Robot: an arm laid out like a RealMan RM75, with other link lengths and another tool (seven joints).
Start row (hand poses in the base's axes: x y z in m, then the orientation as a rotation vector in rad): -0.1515 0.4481 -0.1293 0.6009 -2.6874 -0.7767
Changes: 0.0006 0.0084 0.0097 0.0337 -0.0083 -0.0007; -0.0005 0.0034 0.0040 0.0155 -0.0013 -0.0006; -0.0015 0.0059 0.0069 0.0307 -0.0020 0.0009; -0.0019 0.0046 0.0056 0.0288 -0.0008 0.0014; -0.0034 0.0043 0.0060 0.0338 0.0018 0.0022; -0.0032 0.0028 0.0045 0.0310 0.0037 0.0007; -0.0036 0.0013 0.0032 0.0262 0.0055 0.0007; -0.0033 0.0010 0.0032 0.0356 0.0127 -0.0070; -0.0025 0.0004 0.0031 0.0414 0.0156 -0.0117; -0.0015 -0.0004 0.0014 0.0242 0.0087 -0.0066
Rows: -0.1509 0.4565 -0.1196 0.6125 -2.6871 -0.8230; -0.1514 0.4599 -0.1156 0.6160 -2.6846 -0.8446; -0.1529 0.4658 -0.1087 0.6252 -2.6776 -0.8870; -0.1548 0.4704 -0.1031 0.6338 -2.6692 -0.9267; -0.1582 0.4747 -0.0971 0.6428 -2.6560 -0.9733; -0.1614 0.4775 -0.0926 0.6479 -2.6422 -1.0164; -0.1650 0.4788 -0.0894 0.6506 -2.6279 -1.0528; -0.1683 0.4798 -0.0862 0.6406 -2.6081 -1.1044; -0.1708 0.4802 -0.0831 0.6237 -2.5853 -1.1650; -0.1723 0.4798 -0.0817 0.6143 -2.5716 -1.2001
